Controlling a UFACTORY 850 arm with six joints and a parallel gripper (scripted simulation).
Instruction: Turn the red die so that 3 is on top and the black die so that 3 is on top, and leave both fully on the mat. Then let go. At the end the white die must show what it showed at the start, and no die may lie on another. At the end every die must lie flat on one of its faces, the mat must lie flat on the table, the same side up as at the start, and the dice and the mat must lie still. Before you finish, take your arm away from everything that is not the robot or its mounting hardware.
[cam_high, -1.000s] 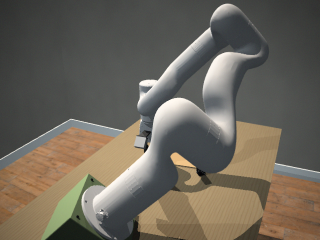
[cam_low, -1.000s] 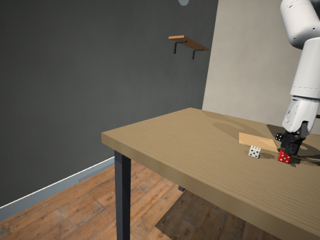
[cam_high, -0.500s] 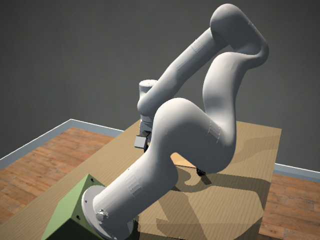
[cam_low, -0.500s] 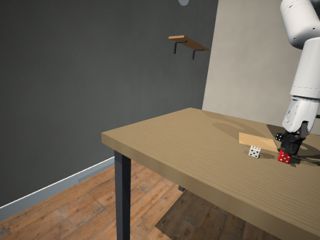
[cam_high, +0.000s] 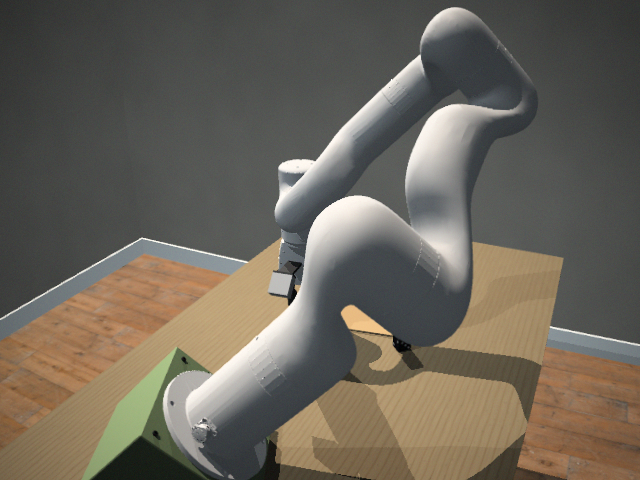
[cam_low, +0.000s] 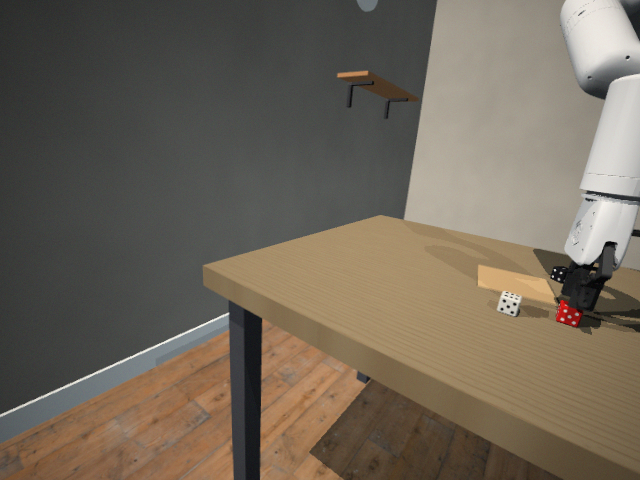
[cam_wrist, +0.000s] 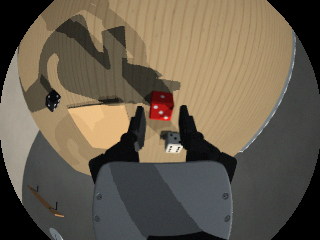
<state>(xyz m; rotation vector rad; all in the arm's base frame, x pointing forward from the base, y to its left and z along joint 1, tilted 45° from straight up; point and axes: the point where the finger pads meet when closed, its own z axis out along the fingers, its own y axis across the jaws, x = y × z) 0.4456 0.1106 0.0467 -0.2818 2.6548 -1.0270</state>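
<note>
The red die is 40 mm below my hand. From my hand the other things lie so: tan mat (120 mm to the right, 80 mm ahead, 50 mm below); black die (230 mm to the right, 40 mm below, 10 mm behind); white die (90 mm ahead, 40 mm below, 30 mm to the left).
</note>
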